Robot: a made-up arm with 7 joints. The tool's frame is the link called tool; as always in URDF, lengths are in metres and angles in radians.
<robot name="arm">
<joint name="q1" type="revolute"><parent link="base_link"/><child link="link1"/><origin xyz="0 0 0.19" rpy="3.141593 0 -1.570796"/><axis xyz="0 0 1"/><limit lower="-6.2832" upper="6.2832"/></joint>
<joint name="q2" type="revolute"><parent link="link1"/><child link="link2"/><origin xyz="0.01 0 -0.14" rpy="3.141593 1.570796 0"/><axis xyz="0 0 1"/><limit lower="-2.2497" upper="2.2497"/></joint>
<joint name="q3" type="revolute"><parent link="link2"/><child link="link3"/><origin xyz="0.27 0 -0.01" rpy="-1.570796 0 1.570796"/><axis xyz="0 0 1"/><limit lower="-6.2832" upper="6.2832"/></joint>
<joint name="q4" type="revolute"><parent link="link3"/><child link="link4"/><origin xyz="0 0.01 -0.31" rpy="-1.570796 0 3.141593"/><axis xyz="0 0 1"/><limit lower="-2.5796" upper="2.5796"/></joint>
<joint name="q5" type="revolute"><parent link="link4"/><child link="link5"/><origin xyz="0 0.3 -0.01" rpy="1.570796 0 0"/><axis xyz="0 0 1"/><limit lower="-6.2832" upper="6.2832"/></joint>
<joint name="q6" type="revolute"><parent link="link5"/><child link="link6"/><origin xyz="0 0 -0.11" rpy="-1.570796 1.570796 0"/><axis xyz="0 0 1"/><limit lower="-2.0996" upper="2.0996"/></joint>
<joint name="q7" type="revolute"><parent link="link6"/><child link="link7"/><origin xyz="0.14 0 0" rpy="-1.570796 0 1.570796"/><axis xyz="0 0 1"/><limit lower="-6.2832" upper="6.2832"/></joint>
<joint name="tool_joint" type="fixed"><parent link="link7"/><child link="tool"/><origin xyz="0 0 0" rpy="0 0 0"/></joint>
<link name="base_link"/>
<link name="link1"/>
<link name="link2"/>
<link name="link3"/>
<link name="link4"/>
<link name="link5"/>
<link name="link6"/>
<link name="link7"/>
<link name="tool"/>
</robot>
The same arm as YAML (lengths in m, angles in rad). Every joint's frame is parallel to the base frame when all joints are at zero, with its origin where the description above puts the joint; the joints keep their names.
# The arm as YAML. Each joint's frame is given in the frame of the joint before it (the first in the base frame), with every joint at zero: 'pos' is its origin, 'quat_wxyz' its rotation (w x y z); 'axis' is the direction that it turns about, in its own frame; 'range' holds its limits. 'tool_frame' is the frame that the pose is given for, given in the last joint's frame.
length_unit: m
angle_unit: rad
joints:
  - joint: q1
    pos: [0.0, 0.0, 0.19]
    quat_wxyz: [1.0, 0.0, 0.0, 0.0]
    axis: [0.0, 0.0, -1.0]
    range: [-6.2832, 6.2832]
  - joint: q2
    pos: [0.0, -0.01, 0.14]
    quat_wxyz: [1.0, 0.0, 0.0, 0.0]
    axis: [0.0, 1.0, 0.0]
    range: [-2.2497, 2.2497]
  - joint: q3
    pos: [0.0, -0.01, 0.27]
    quat_wxyz: [1.0, 0.0, 0.0, 0.0]
    axis: [0.0, 0.0, -1.0]
    range: [-6.2832, 6.2832]
  - joint: q4
    pos: [0.0, -0.01, 0.31]
    quat_wxyz: [1.0, 0.0, 0.0, 0.0]
    axis: [0.0, 1.0, 0.0]
    range: [-2.5796, 2.5796]
  - joint: q5
    pos: [0.0, -0.01, 0.3]
    quat_wxyz: [1.0, 0.0, 0.0, 0.0]
    axis: [0.0, 0.0, -1.0]
    range: [-6.2832, 6.2832]
  - joint: q6
    pos: [0.0, 0.0, 0.11]
    quat_wxyz: [1.0, 0.0, 0.0, 0.0]
    axis: [0.0, 1.0, 0.0]
    range: [-2.0996, 2.0996]
  - joint: q7
    pos: [0.0, 0.0, 0.14]
    quat_wxyz: [1.0, 0.0, 0.0, 0.0]
    axis: [0.0, 0.0, -1.0]
    range: [-6.2832, 6.2832]
tool_frame:
  pos: [0.0, 0.0, 0.0]
  quat_wxyz: [0.0, 1.0, 0.0, 0.000001]

